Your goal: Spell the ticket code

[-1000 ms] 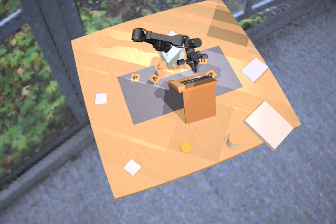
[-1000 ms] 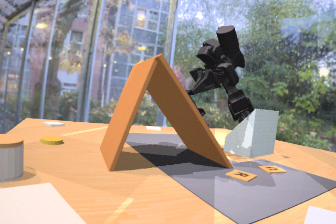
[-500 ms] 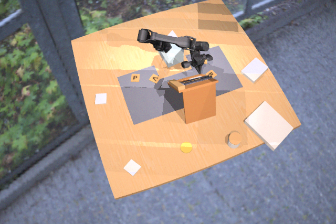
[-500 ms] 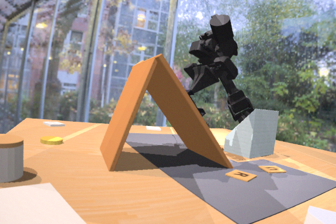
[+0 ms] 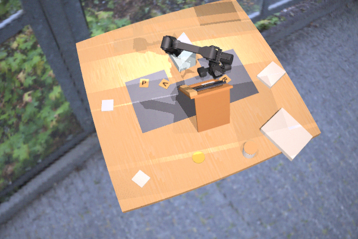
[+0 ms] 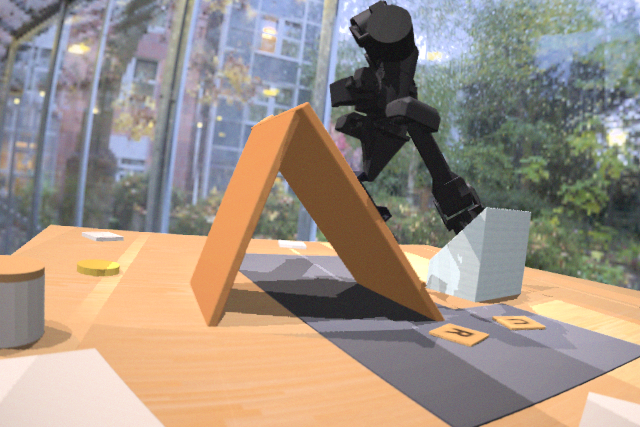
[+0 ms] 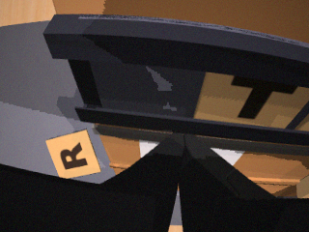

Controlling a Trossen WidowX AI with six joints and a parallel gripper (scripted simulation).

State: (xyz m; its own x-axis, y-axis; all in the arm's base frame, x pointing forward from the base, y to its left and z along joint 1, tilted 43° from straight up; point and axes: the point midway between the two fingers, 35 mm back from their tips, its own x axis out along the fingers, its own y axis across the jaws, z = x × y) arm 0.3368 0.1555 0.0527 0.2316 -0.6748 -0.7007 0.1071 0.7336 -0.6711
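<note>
Now: gripper tip 20 mm short of the t tile, 40 mm to the left of it and 20 mm above it. Round my gripper tip: white ticket: 40 mm behind, 10 mm to the right, 100 mm below; grey mat: 150 mm behind, 90 mm to the right, 190 mm below.
</note>
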